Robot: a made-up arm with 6 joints. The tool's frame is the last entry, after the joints.
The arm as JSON. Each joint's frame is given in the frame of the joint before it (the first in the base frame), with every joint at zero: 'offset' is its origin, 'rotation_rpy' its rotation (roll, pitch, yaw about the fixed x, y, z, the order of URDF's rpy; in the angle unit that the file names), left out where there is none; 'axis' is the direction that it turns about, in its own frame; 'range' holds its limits. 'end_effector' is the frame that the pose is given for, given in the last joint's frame.
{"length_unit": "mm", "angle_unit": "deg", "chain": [
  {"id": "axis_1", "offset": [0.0, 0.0, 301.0], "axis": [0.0, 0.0, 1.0], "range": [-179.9, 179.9]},
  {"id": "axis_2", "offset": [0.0, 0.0, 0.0], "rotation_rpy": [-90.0, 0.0, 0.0], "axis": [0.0, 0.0, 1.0], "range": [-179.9, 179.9]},
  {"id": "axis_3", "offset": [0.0, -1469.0, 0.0], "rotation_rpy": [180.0, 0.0, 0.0], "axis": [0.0, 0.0, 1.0], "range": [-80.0, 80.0]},
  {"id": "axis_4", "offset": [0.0, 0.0, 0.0], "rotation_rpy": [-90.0, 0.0, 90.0], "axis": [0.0, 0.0, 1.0], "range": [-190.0, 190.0]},
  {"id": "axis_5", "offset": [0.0, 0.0, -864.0], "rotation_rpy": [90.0, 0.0, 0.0], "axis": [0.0, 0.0, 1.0], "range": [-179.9, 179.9]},
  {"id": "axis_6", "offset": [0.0, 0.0, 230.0], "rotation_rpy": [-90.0, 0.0, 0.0], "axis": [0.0, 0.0, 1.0], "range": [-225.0, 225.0]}
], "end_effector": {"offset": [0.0, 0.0, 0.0], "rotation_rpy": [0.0, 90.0, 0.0]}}
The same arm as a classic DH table. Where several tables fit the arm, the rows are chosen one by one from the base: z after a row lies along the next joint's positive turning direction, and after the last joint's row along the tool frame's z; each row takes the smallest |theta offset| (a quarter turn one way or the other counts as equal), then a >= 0, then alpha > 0; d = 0 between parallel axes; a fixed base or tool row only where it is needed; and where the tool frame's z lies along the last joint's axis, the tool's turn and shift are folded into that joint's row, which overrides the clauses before.
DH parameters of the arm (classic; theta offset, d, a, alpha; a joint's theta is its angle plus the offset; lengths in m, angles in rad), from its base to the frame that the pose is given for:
axis_1: 0 0.301 0 -1.5708
axis_2: -1.5708 0 1.469 3.1416
axis_3: 0 0 0 -1.5708
axis_4: 0 -0.864 0 1.5708
axis_5: 0 0.23 0 -1.5708
axis_6: 1.5708 0 0 1.5708
tool (fixed): -1.5708 0 0 0
Joint limits (rad, base to tool): -3.1398..3.1398 -3.1398..3.1398 -1.3963..1.3963 -3.3161..3.3161 -3.1398..3.1398 -3.927..3.927

